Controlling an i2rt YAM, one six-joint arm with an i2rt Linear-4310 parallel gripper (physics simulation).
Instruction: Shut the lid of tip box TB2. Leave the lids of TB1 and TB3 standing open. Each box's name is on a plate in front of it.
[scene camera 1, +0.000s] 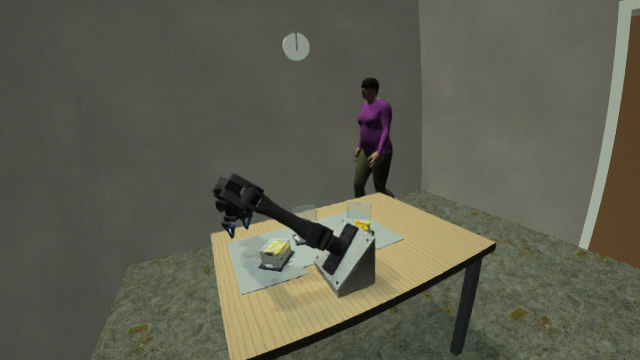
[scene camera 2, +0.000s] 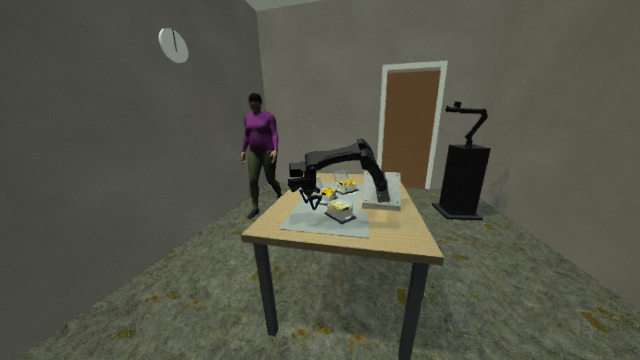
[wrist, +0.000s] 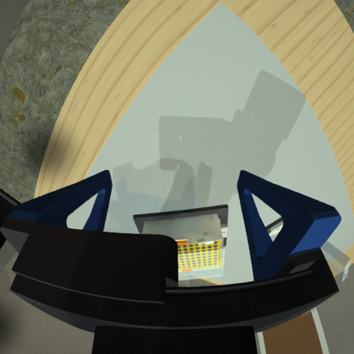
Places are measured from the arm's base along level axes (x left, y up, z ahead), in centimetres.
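Where they show: gripper, between the fingertips: (scene camera 1: 239, 233) (scene camera 2: 310, 206); arm's base, origin of its link: (scene camera 1: 341, 248) (scene camera 2: 381, 187).
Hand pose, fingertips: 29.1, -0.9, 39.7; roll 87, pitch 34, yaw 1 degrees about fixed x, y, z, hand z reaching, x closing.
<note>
Things, the pixels of their centre, and the offset from my fingertips, as dx, dy, dz. "spot": a spot on its surface instead. Level surfaces: height alone.
- nearest tip box, middle of its body: (scene camera 1: 278, 252) (scene camera 2: 341, 209) -12.4, -7.0, -15.3
- middle box, middle of its body: (scene camera 2: 326, 191) -32.8, -4.4, -5.3
- clear lid, a spot on its surface: (scene camera 1: 305, 212) spot: -35.3, +0.1, +1.8
- farthest box, middle of its body: (scene camera 2: 347, 187) -51.7, -7.6, -19.1
- grey mat, height of its surface: dy -10.9
- wooden table, height of its surface: dy -11.2
My gripper (scene camera 1: 239, 231) (scene camera 2: 310, 205) (wrist: 174, 177) is open and empty, raised above the grey mat on the side away from the arm's base. The nearest tip box (scene camera 1: 275, 254) (scene camera 2: 340, 211) (wrist: 200, 256) holds yellow tips; no lid stands up from it, and its top looks covered. The middle box (scene camera 2: 327, 194) has a clear lid (scene camera 1: 305, 212) standing open; the arm partly hides this box in scene camera 1. The farthest box (scene camera 1: 360, 226) (scene camera 2: 346, 187) has a clear lid (scene camera 1: 359, 211) (scene camera 2: 341, 176) standing open. The name plates are too small or hidden to read.
The boxes stand on the grey mat (scene camera 1: 245, 275) (scene camera 2: 310, 227) (wrist: 215, 60) on a wooden table (scene camera 1: 425, 240) (scene camera 2: 400, 235) (wrist: 100, 115). The arm's sloped base (scene camera 1: 362, 270) (scene camera 2: 395, 182) stands beside the mat. A person in purple (scene camera 1: 375, 125) (scene camera 2: 260, 130) is beyond the table.
</note>
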